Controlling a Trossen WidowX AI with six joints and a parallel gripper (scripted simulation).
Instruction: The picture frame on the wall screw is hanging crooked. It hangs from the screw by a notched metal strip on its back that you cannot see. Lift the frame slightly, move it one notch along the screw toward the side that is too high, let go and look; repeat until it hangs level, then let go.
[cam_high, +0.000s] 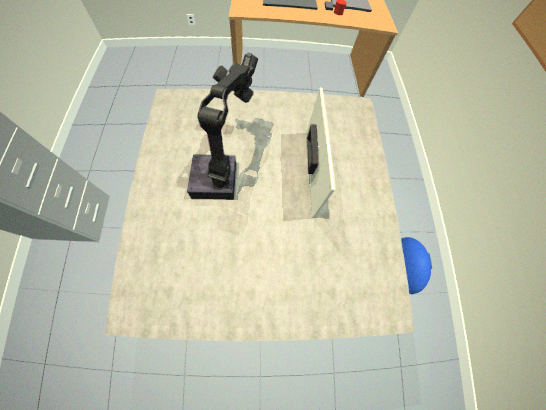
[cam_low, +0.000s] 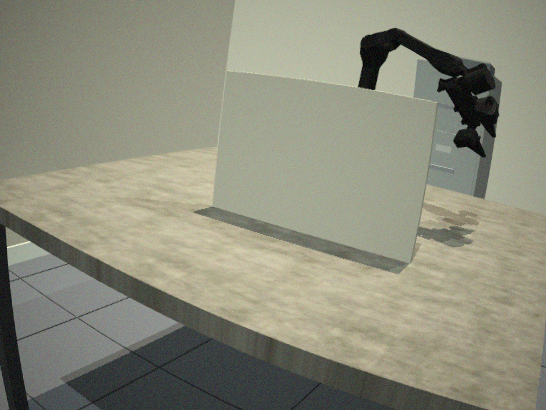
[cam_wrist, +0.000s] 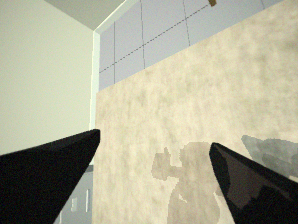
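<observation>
The picture frame is 38 cm ahead of my gripper tip, 31 cm to the right of it and 5 cm below it. Round my gripper tip: wall panel: 39 cm ahead, 33 cm to the right, 7 cm below.
</observation>
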